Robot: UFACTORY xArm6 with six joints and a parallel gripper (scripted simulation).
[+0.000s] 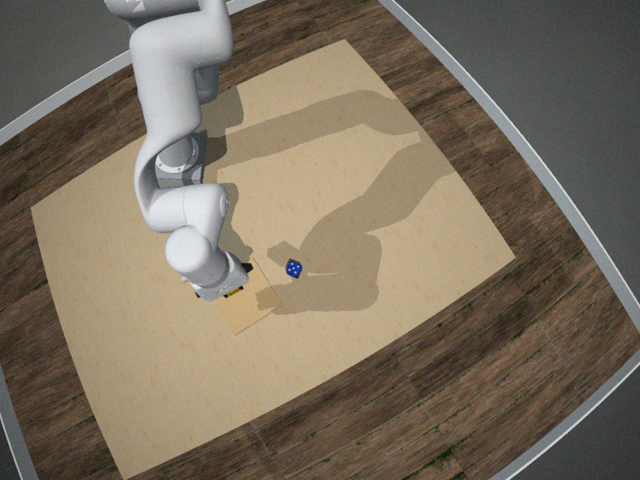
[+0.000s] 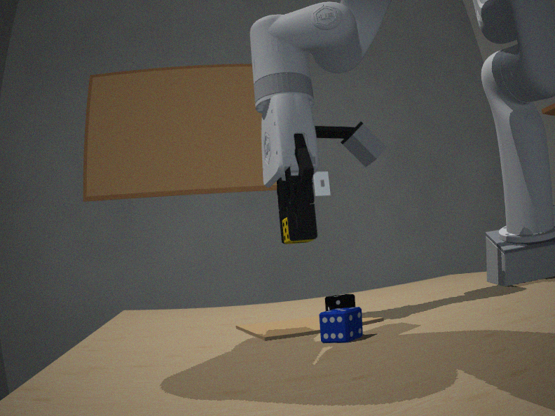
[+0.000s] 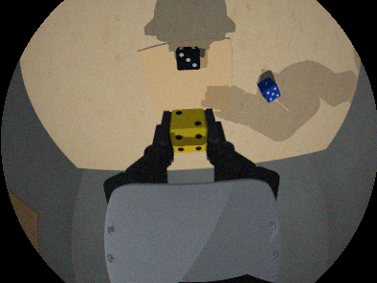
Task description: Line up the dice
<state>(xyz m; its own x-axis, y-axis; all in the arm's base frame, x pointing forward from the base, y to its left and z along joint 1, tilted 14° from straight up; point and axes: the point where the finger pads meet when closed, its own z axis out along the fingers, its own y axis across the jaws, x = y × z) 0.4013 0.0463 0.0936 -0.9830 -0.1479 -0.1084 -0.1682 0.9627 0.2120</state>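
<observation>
The thin tan mat is 120 mm below my hand. Round my hand: blue die 140 mm to the left, 110 mm below, 20 mm behind; yellow die 10 mm below; black die 110 mm below, 40 mm behind.
</observation>
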